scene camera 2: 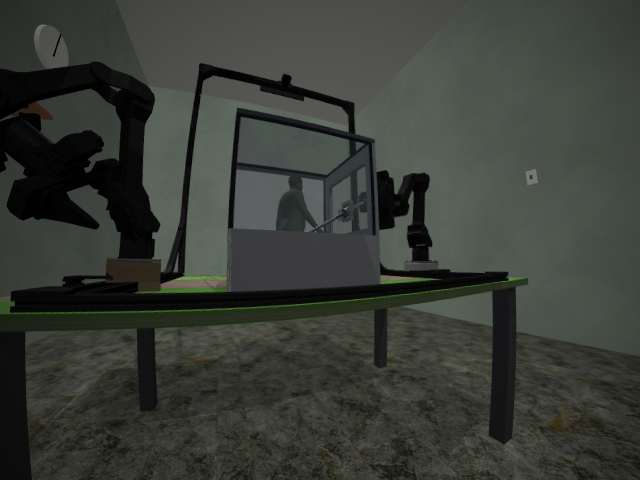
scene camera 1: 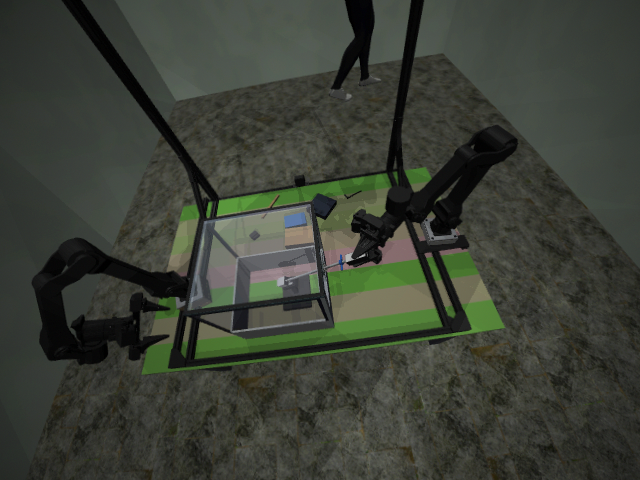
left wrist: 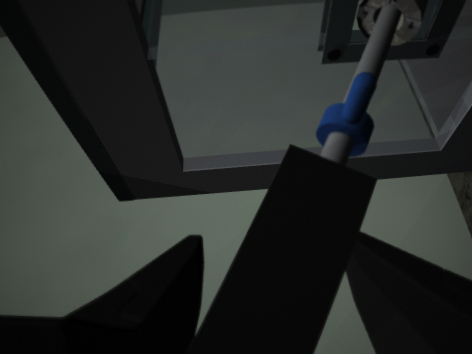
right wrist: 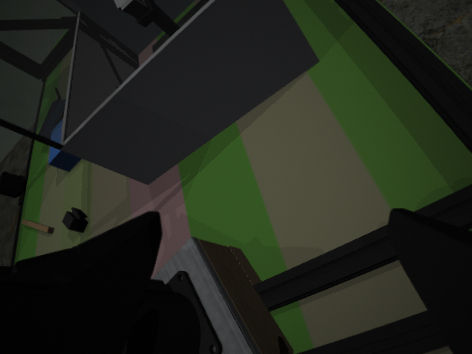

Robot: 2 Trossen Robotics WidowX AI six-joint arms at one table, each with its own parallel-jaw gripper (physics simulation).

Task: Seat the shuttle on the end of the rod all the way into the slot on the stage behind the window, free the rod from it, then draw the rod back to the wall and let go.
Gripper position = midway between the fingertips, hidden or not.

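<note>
You'd find my right gripper (scene camera 2: 116, 216) (scene camera 1: 169, 322) (right wrist: 274, 222) open, and it holds nothing. My left gripper (scene camera 1: 352, 262) (scene camera 2: 376, 193) (left wrist: 273, 247) is there to see too. Then I can see a rod (left wrist: 282, 283), and there's a glass-walled box (left wrist: 163, 105) (right wrist: 136, 94) as well.
</note>
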